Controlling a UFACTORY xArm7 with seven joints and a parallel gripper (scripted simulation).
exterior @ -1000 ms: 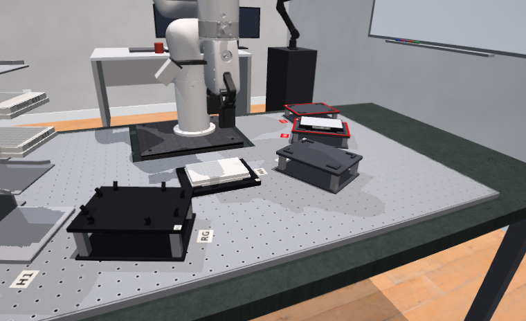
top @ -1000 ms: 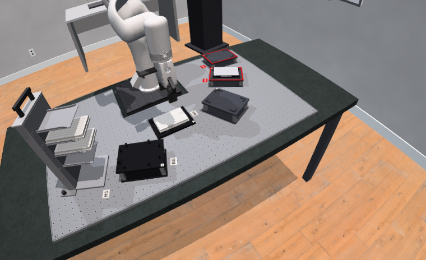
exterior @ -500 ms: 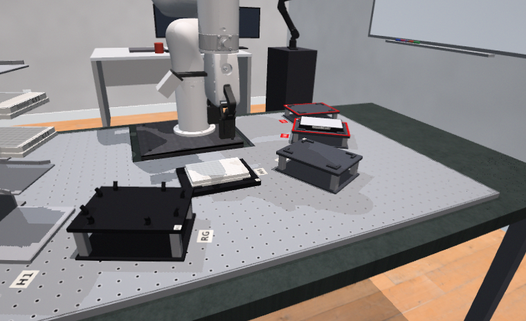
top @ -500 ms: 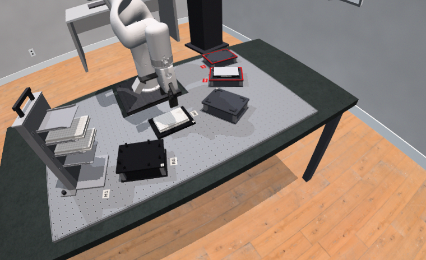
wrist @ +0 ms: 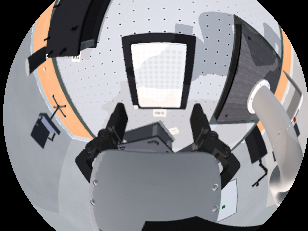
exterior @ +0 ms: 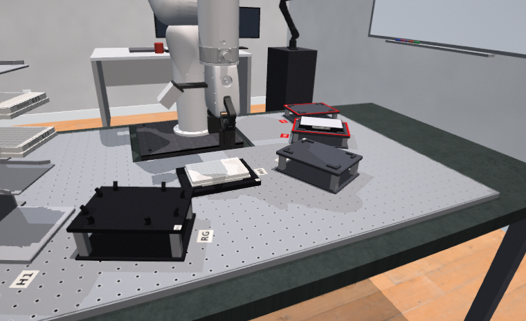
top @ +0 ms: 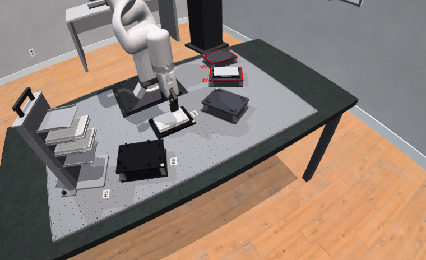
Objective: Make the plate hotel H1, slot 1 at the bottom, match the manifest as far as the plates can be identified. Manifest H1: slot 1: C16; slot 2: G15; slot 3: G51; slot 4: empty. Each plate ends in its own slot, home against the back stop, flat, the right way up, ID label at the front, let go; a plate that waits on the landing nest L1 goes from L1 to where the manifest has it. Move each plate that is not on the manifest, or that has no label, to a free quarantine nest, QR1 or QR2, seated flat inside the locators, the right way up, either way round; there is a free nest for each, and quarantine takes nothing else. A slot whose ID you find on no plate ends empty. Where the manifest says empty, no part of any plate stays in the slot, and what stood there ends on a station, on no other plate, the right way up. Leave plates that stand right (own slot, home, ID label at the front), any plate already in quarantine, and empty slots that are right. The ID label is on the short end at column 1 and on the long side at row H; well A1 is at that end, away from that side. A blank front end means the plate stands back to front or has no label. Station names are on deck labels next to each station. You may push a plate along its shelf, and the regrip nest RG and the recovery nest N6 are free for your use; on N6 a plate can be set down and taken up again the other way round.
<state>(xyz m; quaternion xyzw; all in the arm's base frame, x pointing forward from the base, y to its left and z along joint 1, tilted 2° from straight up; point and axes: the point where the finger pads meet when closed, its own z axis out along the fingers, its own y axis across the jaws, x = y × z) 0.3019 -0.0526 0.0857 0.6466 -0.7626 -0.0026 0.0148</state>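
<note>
Right now my hand is 100 mm above the flat black nest N6 and 10 mm to the left of it. From my hand the other things lie so: deck label H1: 370 mm to the right, 130 mm ahead, 100 mm below; then black regrip nest RG: 200 mm to the right, 120 mm ahead, 50 mm below; then RG deck label: 170 mm ahead, 110 mm to the right, 100 mm below.
</note>
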